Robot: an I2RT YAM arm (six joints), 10 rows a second.
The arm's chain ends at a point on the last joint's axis. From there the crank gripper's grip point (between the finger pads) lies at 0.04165 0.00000 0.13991 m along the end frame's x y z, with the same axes.
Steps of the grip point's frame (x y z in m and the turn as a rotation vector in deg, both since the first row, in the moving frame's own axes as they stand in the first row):
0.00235 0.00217 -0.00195 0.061 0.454 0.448
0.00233 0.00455 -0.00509 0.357 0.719 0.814
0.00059 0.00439 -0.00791 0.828 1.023 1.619
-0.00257 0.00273 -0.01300 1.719 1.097 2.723
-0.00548 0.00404 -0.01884 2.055 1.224 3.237
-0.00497 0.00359 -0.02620 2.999 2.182 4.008
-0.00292 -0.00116 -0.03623 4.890 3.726 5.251
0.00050 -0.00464 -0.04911 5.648 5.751 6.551
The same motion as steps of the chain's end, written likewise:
0.00124 0.00199 -0.00162 0.061 0.454 0.448
0.00058 0.00482 -0.00456 0.357 0.719 0.814
-0.00191 0.00519 -0.00714 0.828 1.023 1.619
-0.00529 0.00487 -0.01214 1.719 1.097 2.723
-0.00853 0.00660 -0.01787 2.055 1.224 3.237
-0.01041 0.00777 -0.02440 2.999 2.182 4.008
-0.01227 0.00641 -0.03289 4.890 3.726 5.251
-0.01377 0.00333 -0.04381 5.648 5.751 6.551

